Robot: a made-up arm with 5 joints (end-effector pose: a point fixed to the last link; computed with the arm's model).
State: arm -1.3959 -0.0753 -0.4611 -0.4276 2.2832
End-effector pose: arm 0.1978 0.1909 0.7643 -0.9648 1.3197 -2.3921
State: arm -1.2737 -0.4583 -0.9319 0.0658 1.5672
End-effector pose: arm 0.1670 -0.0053 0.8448 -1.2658 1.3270 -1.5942
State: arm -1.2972 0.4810 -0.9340 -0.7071 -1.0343
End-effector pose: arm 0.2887 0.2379 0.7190 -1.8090 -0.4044 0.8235
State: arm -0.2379 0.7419 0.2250 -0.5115 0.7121
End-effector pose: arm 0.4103 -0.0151 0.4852 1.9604 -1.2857 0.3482
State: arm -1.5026 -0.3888 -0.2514 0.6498 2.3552
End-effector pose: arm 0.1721 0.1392 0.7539 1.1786 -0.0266 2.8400
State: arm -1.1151 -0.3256 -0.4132 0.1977 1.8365
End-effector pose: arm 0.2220 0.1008 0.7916 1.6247 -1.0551 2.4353
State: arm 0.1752 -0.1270 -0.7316 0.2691 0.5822
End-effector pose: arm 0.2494 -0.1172 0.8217 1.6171 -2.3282 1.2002
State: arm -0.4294 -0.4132 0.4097 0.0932 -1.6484
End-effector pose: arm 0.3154 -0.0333 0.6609 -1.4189 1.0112 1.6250
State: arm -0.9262 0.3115 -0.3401 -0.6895 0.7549
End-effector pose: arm 0.3311 0.1664 0.6874 -2.1923 1.1137 -1.2037
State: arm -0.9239 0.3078 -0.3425 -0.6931 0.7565
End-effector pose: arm 0.3309 0.1652 0.6886 -2.1804 1.1176 -1.2060
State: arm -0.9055 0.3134 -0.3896 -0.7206 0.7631
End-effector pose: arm 0.3328 0.1597 0.6943 -2.0965 1.1452 -1.2170
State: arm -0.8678 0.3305 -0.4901 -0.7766 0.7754
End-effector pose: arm 0.3365 0.1482 0.7046 -1.9262 1.1945 -1.2374
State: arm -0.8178 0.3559 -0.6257 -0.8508 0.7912
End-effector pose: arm 0.3398 0.1323 0.7166 -1.6993 1.2461 -1.2619
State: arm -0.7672 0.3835 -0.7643 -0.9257 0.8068
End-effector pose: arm 0.3413 0.1154 0.7268 -1.4696 1.2825 -1.2832
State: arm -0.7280 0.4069 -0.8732 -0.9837 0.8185
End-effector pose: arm 0.3413 0.1021 0.7333 -1.2922 1.2996 -1.2970
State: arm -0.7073 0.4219 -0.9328 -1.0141 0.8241
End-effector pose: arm 0.3411 0.0953 0.7360 -1.1998 1.3046 -1.3031
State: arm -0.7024 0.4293 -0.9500 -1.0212 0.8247
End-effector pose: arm 0.3415 0.0940 0.7361 -1.1792 1.3051 -1.3040
